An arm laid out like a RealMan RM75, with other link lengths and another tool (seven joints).
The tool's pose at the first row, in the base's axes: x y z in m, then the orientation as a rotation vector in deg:
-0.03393 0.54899 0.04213 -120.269 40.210 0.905
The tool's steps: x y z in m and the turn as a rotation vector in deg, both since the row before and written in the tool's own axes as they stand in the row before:
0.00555 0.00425 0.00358 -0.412 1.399 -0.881
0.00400 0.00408 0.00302 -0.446 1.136 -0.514
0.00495 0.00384 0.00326 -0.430 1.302 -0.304
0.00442 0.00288 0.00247 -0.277 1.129 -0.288
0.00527 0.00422 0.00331 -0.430 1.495 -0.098
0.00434 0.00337 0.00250 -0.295 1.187 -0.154
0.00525 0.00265 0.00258 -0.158 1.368 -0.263
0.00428 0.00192 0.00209 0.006 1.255 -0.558
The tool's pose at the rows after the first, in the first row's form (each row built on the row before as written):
-0.03047 0.54722 0.03530 -121.160 40.171 -0.910
-0.02826 0.54569 0.02942 -121.908 40.363 -2.242
-0.02502 0.54385 0.02342 -122.575 40.871 -3.651
-0.02196 0.54201 0.01881 -123.063 41.267 -4.925
-0.01854 0.53959 0.01257 -123.650 42.104 -6.448
-0.01573 0.53734 0.00772 -124.091 42.677 -7.719
-0.01180 0.53489 0.00327 -124.449 43.205 -9.298
-0.00847 0.53290 -0.00010 -124.752 43.310 -10.967

